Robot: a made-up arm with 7 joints. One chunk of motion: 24 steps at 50 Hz.
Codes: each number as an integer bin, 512 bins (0 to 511) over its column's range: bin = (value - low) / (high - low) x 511, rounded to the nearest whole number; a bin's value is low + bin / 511 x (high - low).
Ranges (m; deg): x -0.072..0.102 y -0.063..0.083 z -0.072..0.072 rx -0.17..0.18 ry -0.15..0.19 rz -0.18..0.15
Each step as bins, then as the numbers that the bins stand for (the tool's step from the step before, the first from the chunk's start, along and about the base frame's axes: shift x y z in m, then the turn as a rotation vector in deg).
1 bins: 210 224 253 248 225 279
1 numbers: -0.00049 0.00100 -0.00070 0.000 0.000 0.000
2 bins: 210 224 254 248 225 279
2 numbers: -0.00049 0.00100 -0.00042 0.000 0.000 0.000
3 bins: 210 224 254 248 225 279
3 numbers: -0.00049 0.00100 -0.00042 0.000 0.000 0.000
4 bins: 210 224 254 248 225 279
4 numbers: -0.00049 0.00100 -0.00042 0.000 0.000 0.000
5 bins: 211 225 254 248 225 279
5 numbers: -0.00015 0.00129 -0.00042 0.000 0.000 0.000
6 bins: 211 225 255 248 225 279
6 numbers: -0.00015 0.00129 -0.00014 0.000 0.000 0.000
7 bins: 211 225 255 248 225 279
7 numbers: -0.00015 0.00129 -0.00014 0.000 0.000 0.000
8 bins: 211 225 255 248 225 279
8 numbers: -0.00015 0.00129 -0.00014 0.000 0.000 0.000
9 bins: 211 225 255 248 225 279
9 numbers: -0.00015 0.00129 -0.00014 0.000 0.000 0.000
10 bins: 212 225 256 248 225 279
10 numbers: 0.00019 0.00129 0.00014 0.000 0.000 0.000
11 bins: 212 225 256 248 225 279
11 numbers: 0.00019 0.00129 0.00014 0.000 0.000 0.000
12 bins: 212 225 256 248 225 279
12 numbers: 0.00019 0.00129 0.00014 0.000 0.000 0.000
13 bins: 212 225 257 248 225 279
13 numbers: 0.00019 0.00129 0.00042 0.000 0.000 0.000
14 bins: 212 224 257 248 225 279
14 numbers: 0.00019 0.00100 0.00042 0.000 0.000 0.000
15 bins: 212 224 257 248 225 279
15 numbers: 0.00019 0.00100 0.00042 0.000 0.000 0.000
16 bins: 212 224 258 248 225 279
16 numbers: 0.00019 0.00100 0.00070 0.000 0.000 0.000
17 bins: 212 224 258 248 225 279
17 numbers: 0.00019 0.00100 0.00070 0.000 0.000 0.000
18 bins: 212 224 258 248 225 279
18 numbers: 0.00019 0.00100 0.00070 0.000 0.000 0.000
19 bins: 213 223 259 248 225 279
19 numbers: 0.00053 0.00071 0.00099 0.000 0.000 0.000
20 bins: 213 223 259 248 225 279
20 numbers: 0.00053 0.00071 0.00099 0.000 0.000 0.000
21 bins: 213 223 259 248 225 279
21 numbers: 0.00053 0.00071 0.00099 0.000 0.000 0.000
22 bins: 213 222 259 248 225 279
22 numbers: 0.00053 0.00043 0.00099 0.000 0.000 0.000
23 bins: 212 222 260 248 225 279
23 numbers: 0.00019 0.00043 0.00127 0.000 0.000 0.000
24 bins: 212 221 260 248 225 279
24 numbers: 0.00019 0.00014 0.00127 0.000 0.000 0.000
